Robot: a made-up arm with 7 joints. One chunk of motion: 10 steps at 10 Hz.
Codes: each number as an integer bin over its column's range. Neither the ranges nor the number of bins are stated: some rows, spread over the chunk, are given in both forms.
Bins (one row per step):
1: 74 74 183 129 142 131 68
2: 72 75 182 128 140 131 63
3: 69 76 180 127 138 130 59
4: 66 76 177 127 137 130 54
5: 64 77 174 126 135 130 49
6: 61 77 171 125 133 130 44
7: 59 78 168 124 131 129 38
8: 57 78 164 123 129 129 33
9: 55 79 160 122 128 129 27
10: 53 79 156 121 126 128 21
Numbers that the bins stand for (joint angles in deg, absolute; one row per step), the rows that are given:
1: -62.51 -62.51 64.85 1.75 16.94 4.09 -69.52
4: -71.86 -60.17 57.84 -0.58 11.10 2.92 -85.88
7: -80.03 -57.84 47.32 -4.09 4.09 1.75 -104.57
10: -87.05 -56.67 33.30 -7.59 -1.75 0.58 -124.43
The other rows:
2: -64.85 -61.34 63.68 0.58 14.60 4.09 -75.36
3: -68.35 -60.17 61.34 -0.58 12.27 2.92 -80.03
5: -74.19 -59.00 54.33 -1.75 8.76 2.92 -91.72
6: -77.70 -59.00 50.83 -2.92 6.43 2.92 -97.56
8: -82.37 -57.84 42.65 -5.26 1.75 1.75 -110.41
9: -84.71 -56.67 37.97 -6.43 0.58 1.75 -117.42

